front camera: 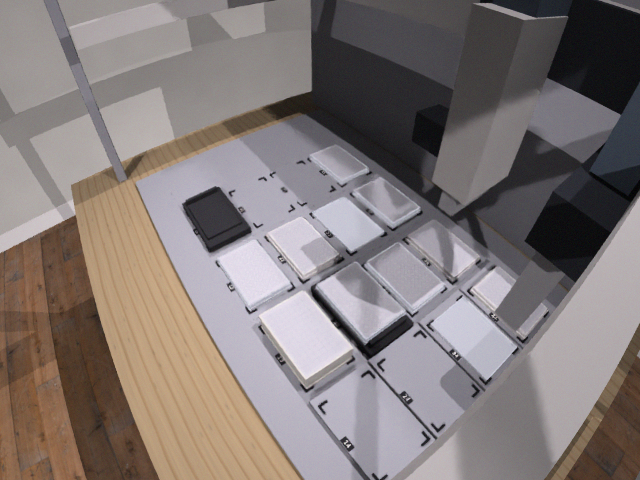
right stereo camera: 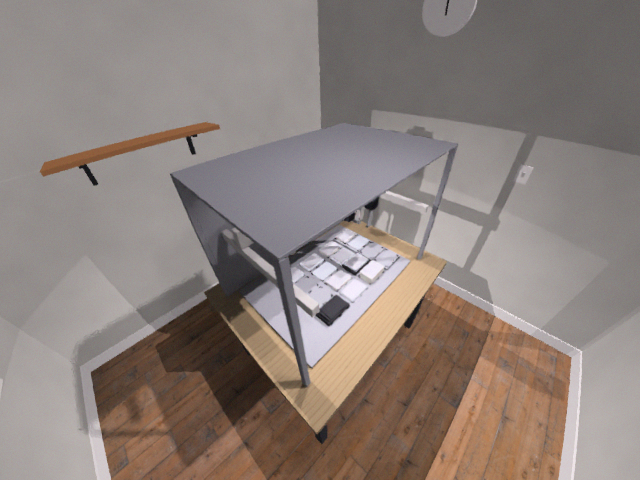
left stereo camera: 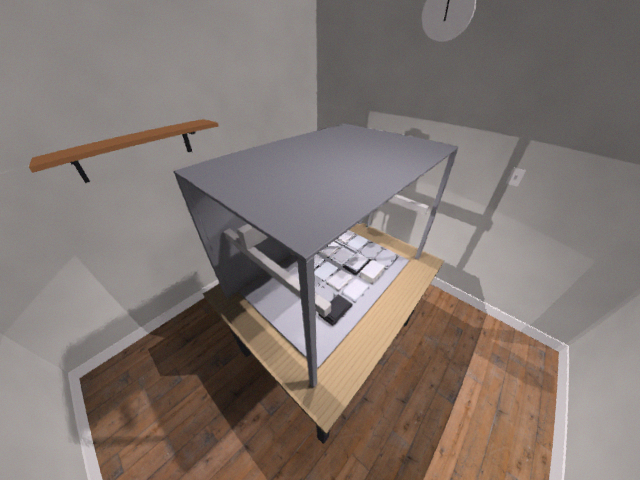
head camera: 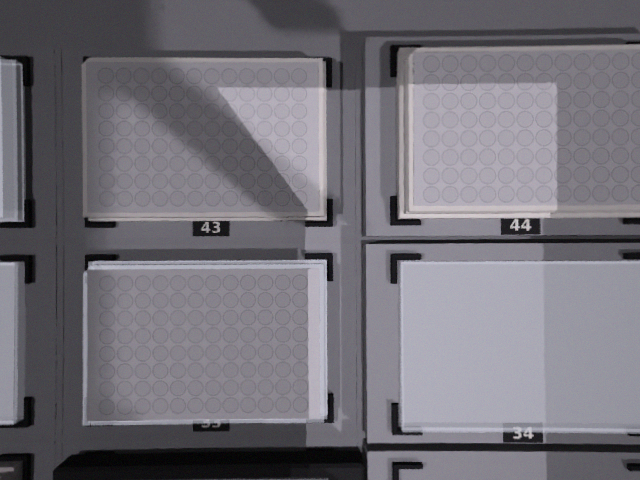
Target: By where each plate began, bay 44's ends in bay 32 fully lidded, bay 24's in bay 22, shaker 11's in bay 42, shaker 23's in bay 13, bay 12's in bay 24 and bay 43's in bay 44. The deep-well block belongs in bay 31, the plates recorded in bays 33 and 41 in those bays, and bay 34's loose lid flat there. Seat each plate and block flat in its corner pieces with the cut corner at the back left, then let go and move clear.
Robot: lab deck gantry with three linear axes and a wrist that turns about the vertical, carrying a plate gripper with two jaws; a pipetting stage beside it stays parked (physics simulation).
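Where they show: gripper, fingertip midpoint: (front camera: 527,296) (right stereo camera: 361,223); robot's base at its link origin: (front camera: 187,213) (right stereo camera: 331,323) (left stereo camera: 334,323).
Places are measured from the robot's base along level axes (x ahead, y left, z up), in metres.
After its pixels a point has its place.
One grey jaw (front camera: 533,293) @[y 0.209, x 0.586, z 0.226 m] of my gripper hangs in front of the cream plate (front camera: 491,285) @[y 0.354, x 0.514, z 0.029 m] (head camera: 480,134) @[y 0.361, x 0.530, z 0.029 m] in bay 44. The other jaw is hidden, so the gap does not show. A cream plate (front camera: 443,248) @[y 0.358, x 0.396, z 0.014 m] (head camera: 206,144) @[y 0.360, x 0.393, z 0.014 m] is in bay 43, a lidded plate (front camera: 404,276) @[y 0.250, x 0.396, z 0.014 m] (head camera: 206,341) @[y 0.258, x 0.393, z 0.014 m] in bay 33, and a flat lid (front camera: 471,335) @[y 0.252, x 0.552, z 0.022 m] (head camera: 470,346) @[y 0.257, x 0.527, z 0.022 m] in bay 34. Plates stand in bay 41 (front camera: 338,163) @[y 0.357, x 0.071, z 0.014 m], bay 42 (front camera: 386,200) @[y 0.359, x 0.233, z 0.015 m], bay 22 (front camera: 303,246) @[y 0.147, x 0.236, z 0.014 m] and bay 12 (front camera: 253,273) @[y 0.041, x 0.236, z 0.014 m]. A pale flat piece (front camera: 348,224) @[y 0.253, x 0.236, z 0.008 m] is in bay 32. The tall block (front camera: 306,335) @[y 0.042, x 0.399, z 0.042 m] is in bay 13.
A plate (front camera: 360,302) @[y 0.144, x 0.399, z 0.037 m] sits on black shaker 23 (front camera: 390,333) @[y 0.153, x 0.464, z 0.019 m]. Black shaker 11 (front camera: 216,217) @[y 0.043, x 0.077, z 0.024 m] carries no plate. The parked pipetting stage (front camera: 480,113) hangs behind the back row. Corner pieces show in bays 14, 21 and 24. Posts (left stereo camera: 308,320) @[y -0.113, x -0.271, z 0.486 m] (right stereo camera: 293,320) @[y -0.116, x -0.265, z 0.479 m] frame the deck.
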